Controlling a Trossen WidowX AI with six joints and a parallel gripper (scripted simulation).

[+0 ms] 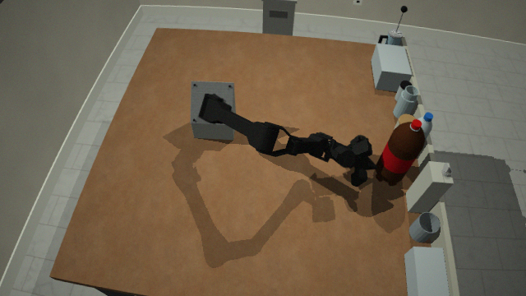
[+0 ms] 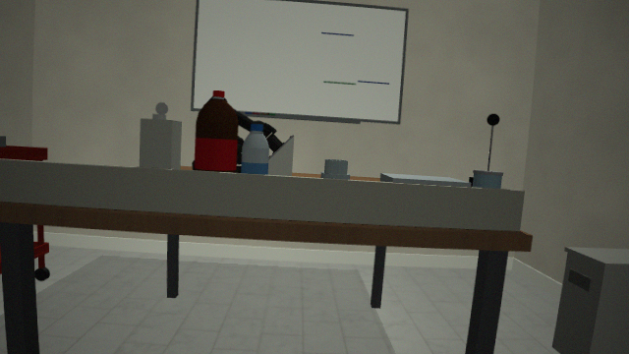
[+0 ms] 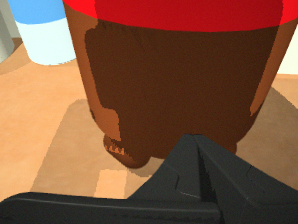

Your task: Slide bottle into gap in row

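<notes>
Now: hand 90 mm below the cola bottle, 90 mm short of it and 10 mm to the right of it. From my hand the other things lie so: grey cup: 210 mm to the right, 190 mm ahead, 40 mm below; blue-capped water bottle: 180 mm ahead, 130 mm to the left, 50 mm above; cork-lidded jar: 230 mm to the left, 170 mm ahead, 20 mm below.
</notes>
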